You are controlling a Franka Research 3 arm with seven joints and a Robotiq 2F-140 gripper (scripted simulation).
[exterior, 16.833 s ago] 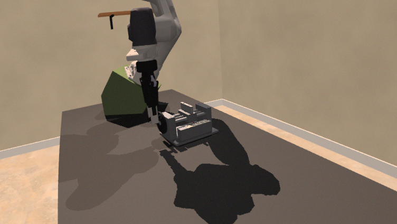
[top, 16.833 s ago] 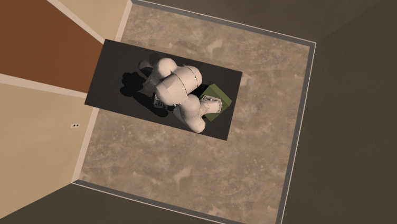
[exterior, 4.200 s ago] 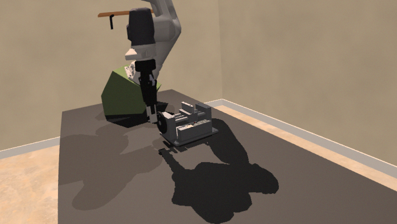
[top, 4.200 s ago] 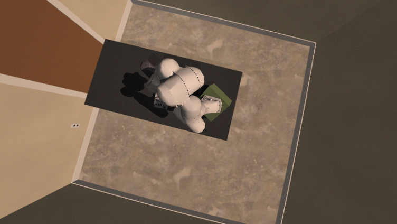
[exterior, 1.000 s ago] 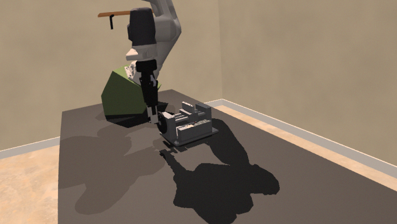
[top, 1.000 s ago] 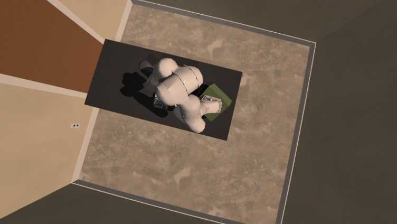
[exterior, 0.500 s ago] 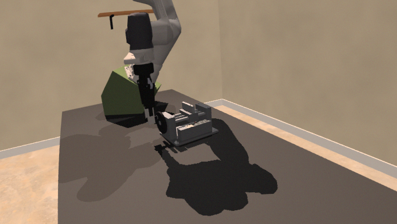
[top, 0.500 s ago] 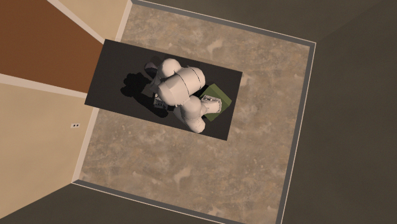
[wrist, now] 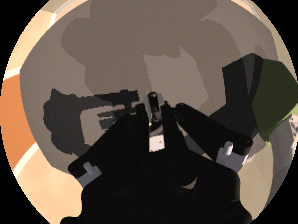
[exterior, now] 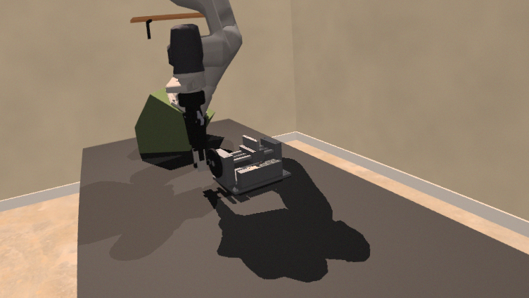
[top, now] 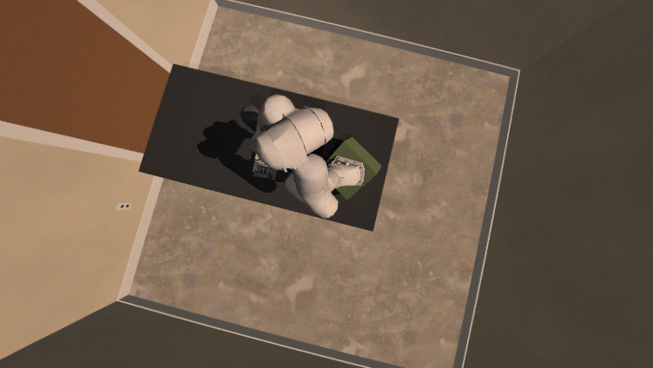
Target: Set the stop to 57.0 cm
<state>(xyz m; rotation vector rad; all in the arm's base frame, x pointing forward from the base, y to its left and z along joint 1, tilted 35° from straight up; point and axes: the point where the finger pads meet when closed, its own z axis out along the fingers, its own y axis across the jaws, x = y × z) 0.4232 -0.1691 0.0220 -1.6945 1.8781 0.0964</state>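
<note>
The grey stop fixture lies 40 mm ahead of my hand and 160 mm to the left of it. Round my hand: handwheel 10 mm ahead, 20 mm to the left, 20 mm below.
</note>
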